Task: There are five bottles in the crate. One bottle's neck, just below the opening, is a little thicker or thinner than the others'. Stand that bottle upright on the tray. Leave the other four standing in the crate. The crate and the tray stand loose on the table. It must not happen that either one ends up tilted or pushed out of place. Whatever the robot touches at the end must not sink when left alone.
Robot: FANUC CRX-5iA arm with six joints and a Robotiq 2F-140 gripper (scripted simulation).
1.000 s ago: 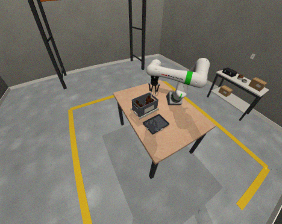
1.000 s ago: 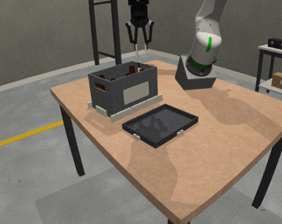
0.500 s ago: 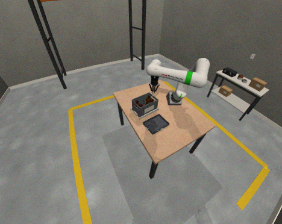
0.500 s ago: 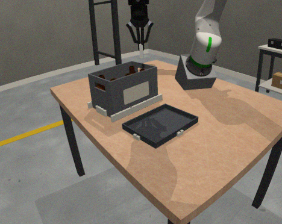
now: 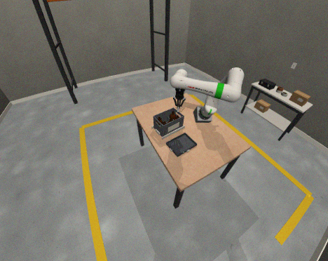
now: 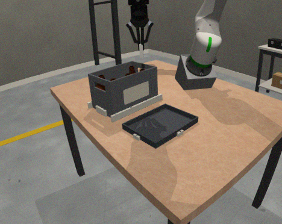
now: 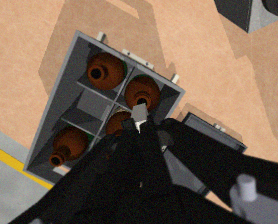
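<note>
Now: the bottle 90 mm to the right of my hand and 170 mm below it. Round my hand: dark tray (110 mm ahead, 230 mm to the left, 240 mm below); then dark grey crate (90 mm ahead, 40 mm to the right, 170 mm below).
</note>
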